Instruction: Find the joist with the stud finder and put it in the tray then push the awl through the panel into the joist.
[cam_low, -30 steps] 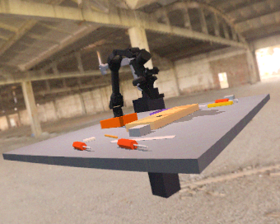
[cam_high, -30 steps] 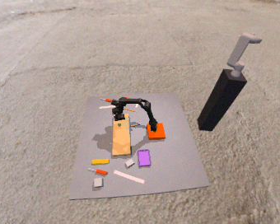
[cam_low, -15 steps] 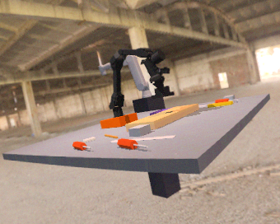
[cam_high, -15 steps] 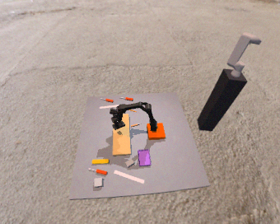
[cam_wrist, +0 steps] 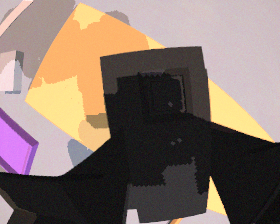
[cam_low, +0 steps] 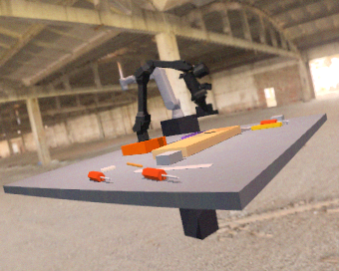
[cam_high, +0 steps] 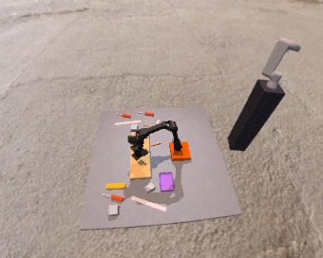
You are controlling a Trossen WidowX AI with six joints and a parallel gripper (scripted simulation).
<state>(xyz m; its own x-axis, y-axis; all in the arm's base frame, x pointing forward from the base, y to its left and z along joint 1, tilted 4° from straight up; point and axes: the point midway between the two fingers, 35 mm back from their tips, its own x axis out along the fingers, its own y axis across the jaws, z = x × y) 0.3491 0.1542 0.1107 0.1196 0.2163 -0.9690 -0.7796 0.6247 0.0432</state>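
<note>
Now: gripper tip 270 mm past the purple tray, 170 mm to the right of it and 140 mm above it. Round my gripper tip: stud finder 20 mm above, 10 mm to the left; awl 230 mm to the right, 150 mm behind, 140 mm below; yellow bar 270 mm to the left, 160 mm ahead, 140 mm below.
</note>
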